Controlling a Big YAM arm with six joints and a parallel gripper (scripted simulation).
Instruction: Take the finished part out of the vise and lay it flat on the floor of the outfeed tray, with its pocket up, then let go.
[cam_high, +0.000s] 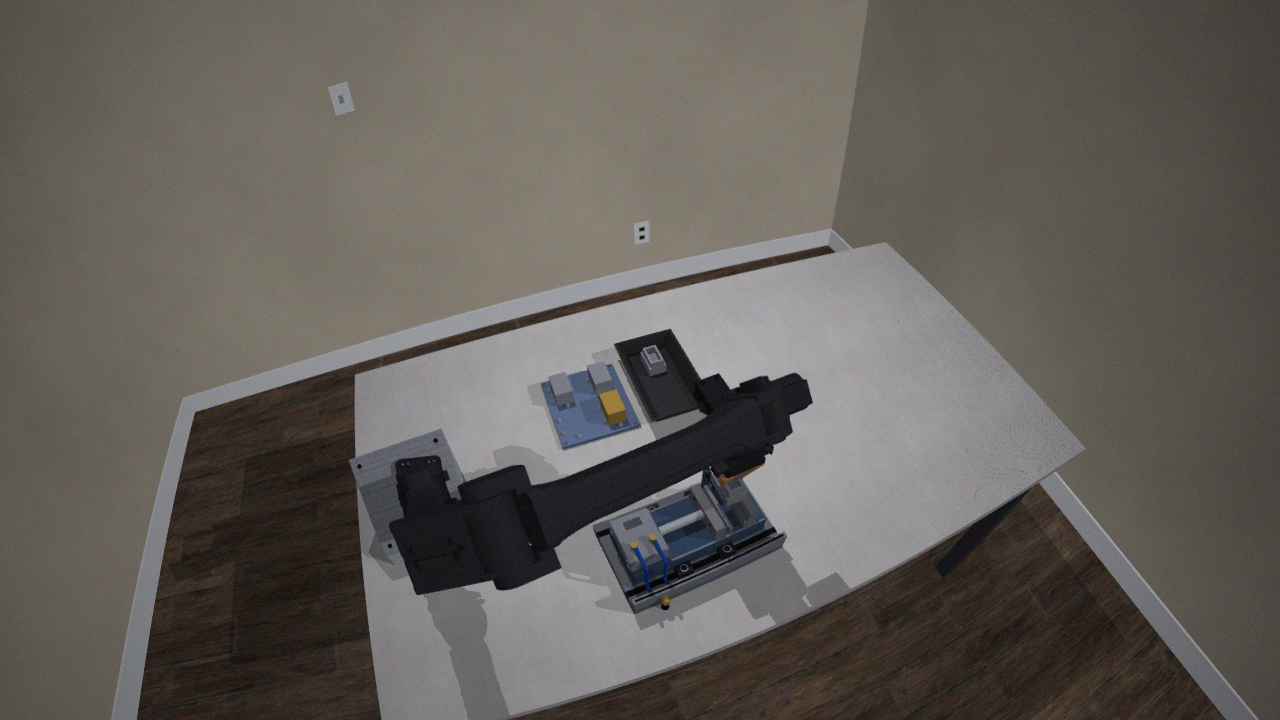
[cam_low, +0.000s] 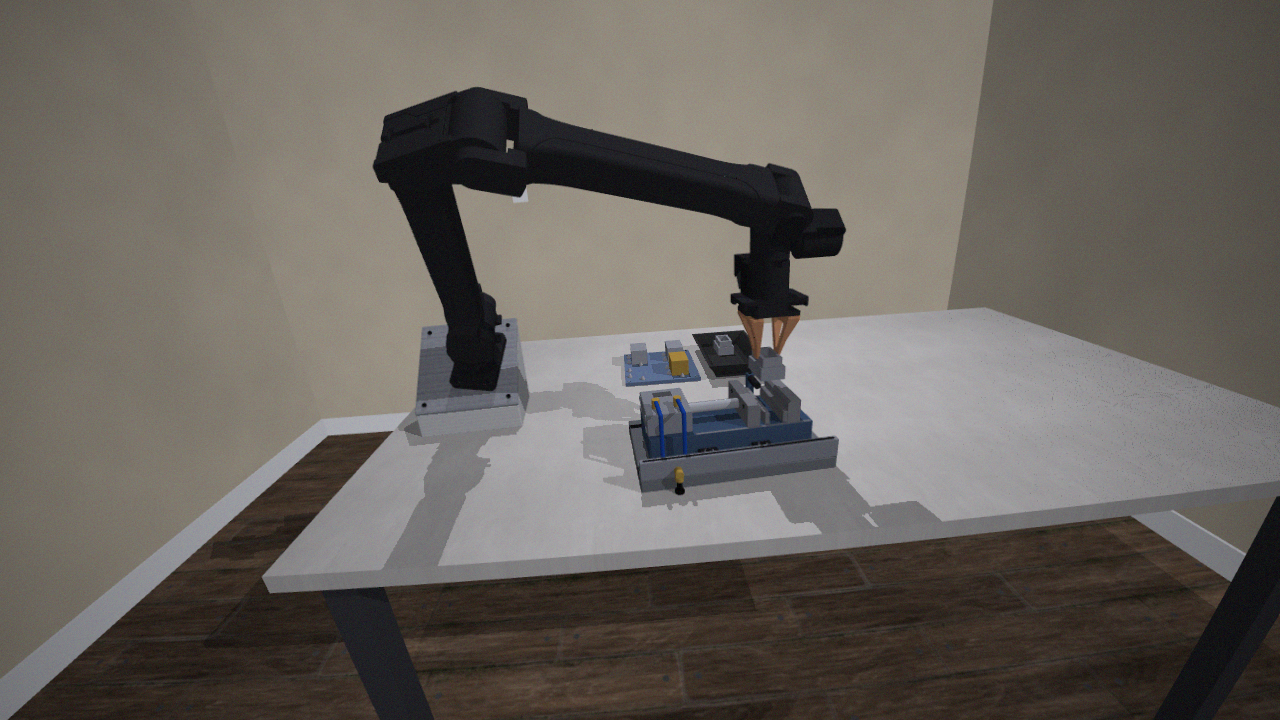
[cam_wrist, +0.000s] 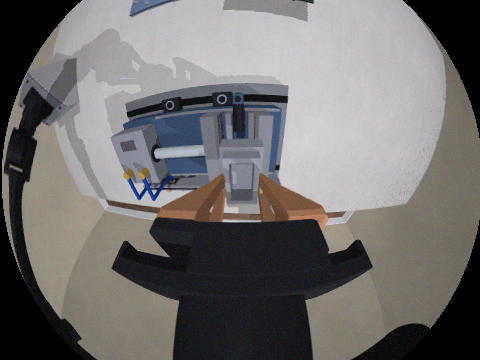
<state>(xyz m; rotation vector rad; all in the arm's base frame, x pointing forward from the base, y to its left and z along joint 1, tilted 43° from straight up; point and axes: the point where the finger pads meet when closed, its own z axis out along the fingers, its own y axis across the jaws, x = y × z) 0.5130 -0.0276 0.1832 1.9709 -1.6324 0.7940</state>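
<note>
My hand is 13 cm past the yellow block, 32 cm to the right of it and 13 cm above it. Round my hand: blue fixture plate: 17 cm behind, 36 cm to the left, 16 cm below.
</note>
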